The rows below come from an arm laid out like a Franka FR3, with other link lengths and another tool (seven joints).
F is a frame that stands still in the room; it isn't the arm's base.
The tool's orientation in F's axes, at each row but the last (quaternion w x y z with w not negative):
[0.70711 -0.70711 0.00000 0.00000]
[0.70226 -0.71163 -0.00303 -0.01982]
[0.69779 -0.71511 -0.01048 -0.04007]
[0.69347 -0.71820 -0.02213 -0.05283]
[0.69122 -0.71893 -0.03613 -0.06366]
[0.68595 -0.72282 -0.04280 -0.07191]
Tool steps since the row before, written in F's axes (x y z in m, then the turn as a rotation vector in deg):
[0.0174 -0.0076 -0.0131 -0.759 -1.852 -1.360]
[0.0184 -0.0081 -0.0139 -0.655 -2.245 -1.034]
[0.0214 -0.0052 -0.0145 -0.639 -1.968 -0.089]
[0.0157 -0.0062 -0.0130 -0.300 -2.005 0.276]
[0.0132 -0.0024 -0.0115 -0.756 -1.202 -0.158]
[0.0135 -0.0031 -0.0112 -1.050 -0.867 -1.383]
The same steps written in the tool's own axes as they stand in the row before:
[0.0174 0.0131 -0.0076 -0.759 1.360 -1.852]
[0.0181 0.0146 -0.0075 -0.635 1.043 -2.247]
[0.0205 0.0161 -0.0039 -0.563 0.095 -1.991]
[0.0145 0.0148 -0.0051 -0.185 -0.231 -2.024]
[0.0115 0.0133 -0.0014 -0.727 0.101 -1.226]
[0.0116 0.0134 -0.0019 -1.228 1.242 -0.845]

